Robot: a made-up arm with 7 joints. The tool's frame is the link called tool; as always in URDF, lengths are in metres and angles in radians. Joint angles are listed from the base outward. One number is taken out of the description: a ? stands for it. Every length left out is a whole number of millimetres.
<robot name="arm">
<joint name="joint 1" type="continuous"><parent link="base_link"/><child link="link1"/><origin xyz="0 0 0.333" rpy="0 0 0"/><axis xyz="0 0 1"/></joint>
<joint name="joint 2" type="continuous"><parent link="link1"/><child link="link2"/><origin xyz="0 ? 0" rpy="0 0 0"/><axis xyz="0 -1 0"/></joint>
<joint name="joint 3" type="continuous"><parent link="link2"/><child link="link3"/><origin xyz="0 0 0.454" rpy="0 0 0"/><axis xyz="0 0 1"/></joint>
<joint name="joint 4" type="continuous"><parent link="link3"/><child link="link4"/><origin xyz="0.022 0.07 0" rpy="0 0 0"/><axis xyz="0 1 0"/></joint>
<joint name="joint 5" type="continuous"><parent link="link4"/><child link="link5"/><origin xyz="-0.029 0 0.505" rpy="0 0 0"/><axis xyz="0 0 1"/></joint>
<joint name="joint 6" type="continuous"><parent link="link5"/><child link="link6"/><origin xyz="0 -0.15 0" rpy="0 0 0"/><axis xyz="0 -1 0"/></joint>
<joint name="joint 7" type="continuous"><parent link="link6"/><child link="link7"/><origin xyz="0.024 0 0.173" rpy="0 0 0"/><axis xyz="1 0 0"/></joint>
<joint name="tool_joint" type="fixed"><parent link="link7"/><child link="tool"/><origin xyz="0 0 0" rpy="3.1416 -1.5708 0"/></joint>
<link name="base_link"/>
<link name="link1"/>
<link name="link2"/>
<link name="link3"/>
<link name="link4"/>
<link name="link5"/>
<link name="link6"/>
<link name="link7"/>
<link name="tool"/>
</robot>
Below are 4 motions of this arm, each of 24 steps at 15 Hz.
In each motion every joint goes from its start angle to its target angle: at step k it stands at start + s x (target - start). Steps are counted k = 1, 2, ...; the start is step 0. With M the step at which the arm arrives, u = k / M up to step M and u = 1 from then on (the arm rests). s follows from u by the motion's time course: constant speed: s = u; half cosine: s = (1 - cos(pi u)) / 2; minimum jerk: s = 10 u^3 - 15 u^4 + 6 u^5.
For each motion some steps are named. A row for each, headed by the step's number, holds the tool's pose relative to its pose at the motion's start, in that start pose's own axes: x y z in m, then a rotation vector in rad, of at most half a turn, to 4 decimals.
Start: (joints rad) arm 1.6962 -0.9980 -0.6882 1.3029 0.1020 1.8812 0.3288
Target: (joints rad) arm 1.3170 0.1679 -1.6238 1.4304 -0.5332 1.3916 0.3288
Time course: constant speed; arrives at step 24
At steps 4, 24:
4: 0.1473 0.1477 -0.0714 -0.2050 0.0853 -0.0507
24: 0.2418 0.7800 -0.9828 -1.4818 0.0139 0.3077

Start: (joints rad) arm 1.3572 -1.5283 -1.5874 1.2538 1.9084 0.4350 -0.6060
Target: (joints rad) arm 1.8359 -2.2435 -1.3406 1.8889 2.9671 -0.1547 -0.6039
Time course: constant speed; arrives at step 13
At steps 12, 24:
12: -0.4671 0.0413 0.2123 0.4753 -0.2379 0.2553
24: -0.4827 0.0534 0.2044 0.5003 -0.2261 0.2439

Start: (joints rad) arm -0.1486 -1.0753 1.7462 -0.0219 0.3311 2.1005 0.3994
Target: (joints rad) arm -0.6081 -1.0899 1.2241 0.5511 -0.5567 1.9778 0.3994
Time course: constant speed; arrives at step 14
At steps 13, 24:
13: -0.0228 -0.2794 0.0629 0.3512 -0.4187 -1.4012
24: -0.0249 -0.2862 0.0634 0.3500 -0.4429 -1.5122

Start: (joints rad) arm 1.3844 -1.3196 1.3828 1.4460 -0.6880 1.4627 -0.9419
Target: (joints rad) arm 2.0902 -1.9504 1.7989 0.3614 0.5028 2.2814 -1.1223
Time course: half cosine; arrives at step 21
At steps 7, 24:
7: -0.1105 0.0104 0.0410 -0.2337 0.2173 0.4162
24: -0.4546 -0.3808 0.1757 -1.1380 -0.1655 1.6548

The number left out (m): -0.063
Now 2 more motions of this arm.
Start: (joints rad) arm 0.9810 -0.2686 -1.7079 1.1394 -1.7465 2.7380 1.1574
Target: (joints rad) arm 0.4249 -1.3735 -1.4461 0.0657 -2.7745 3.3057 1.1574
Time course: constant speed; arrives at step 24
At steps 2, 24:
2: 0.0280 -0.0372 0.0508 0.0997 -0.1011 -0.1496
24: -0.2089 -0.6256 0.4715 1.2390 -1.1895 -1.2591

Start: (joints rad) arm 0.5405 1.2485 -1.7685 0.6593 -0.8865 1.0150 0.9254
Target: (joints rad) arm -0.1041 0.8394 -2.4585 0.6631 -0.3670 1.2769 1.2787
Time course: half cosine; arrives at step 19
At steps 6, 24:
6: 0.1071 0.0341 -0.1209 -0.0252 0.2132 0.0981
24: 0.2835 0.1376 -0.6732 0.0116 1.0419 0.3756

